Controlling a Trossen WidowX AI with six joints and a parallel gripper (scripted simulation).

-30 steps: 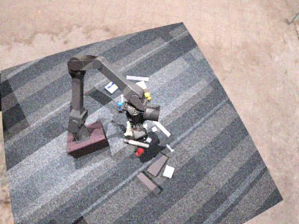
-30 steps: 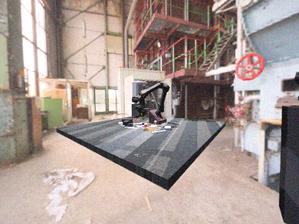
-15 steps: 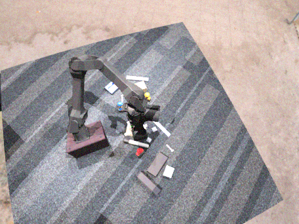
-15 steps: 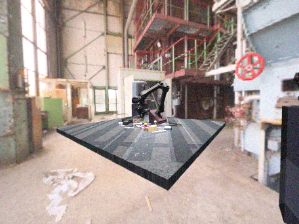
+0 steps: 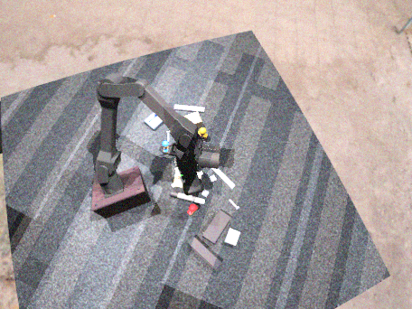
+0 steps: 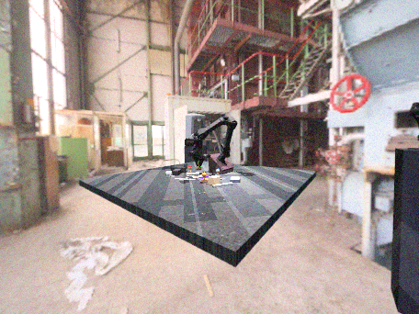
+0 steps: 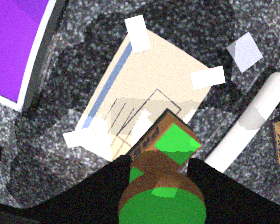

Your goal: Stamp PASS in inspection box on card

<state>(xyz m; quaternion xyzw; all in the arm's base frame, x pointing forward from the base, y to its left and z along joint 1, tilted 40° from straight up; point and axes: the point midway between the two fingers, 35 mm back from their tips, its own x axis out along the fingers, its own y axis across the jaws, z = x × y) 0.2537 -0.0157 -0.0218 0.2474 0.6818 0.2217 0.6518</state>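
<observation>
Right now my gripper tip is 10 mm short of the card, 10 mm to the right of it and 70 mm above it. From my gripper tip the other things lie so: white marker: 40 mm behind, 50 mm to the right, 60 mm below; then green-knobbed stamp: right at my gripper tip; then red stamp: 20 mm behind, 110 mm to the right, 50 mm below.
</observation>
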